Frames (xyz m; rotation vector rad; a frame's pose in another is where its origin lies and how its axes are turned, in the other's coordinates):
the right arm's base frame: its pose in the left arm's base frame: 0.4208 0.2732 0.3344 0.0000 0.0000 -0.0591
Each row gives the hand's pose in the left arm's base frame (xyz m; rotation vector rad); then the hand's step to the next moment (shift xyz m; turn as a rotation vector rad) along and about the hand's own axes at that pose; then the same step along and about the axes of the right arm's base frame.
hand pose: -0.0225 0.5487 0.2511 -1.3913 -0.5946 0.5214
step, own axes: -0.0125 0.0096 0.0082 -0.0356 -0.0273 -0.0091
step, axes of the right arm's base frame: -0.0146 -0.0019 -0.0099 -0.0188 -0.0345 0.0236
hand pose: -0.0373 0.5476 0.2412 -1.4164 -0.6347 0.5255
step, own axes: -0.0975 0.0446 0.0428 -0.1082 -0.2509 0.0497
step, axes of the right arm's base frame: -0.0967 -0.0365 -0.0514 -0.1186 -0.0673 0.2420
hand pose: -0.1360 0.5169 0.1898 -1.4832 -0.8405 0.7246
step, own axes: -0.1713 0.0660 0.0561 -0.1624 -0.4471 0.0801
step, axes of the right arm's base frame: -0.1268 -0.1222 -0.0765 -0.1890 -0.0977 0.4329
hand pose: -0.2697 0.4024 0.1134 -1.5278 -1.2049 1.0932
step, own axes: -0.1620 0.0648 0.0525 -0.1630 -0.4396 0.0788
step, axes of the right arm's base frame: -0.0505 -0.1659 -0.0559 -0.1861 -0.0994 0.4260
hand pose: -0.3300 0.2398 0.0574 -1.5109 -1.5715 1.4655
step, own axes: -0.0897 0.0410 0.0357 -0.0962 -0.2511 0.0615
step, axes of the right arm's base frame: 0.0118 -0.1023 -0.0201 -0.1198 -0.0660 0.2395
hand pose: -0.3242 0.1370 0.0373 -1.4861 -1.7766 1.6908
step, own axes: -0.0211 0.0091 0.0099 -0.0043 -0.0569 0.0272
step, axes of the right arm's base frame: 0.0073 -0.0239 -0.0015 -0.0453 -0.0099 0.0430
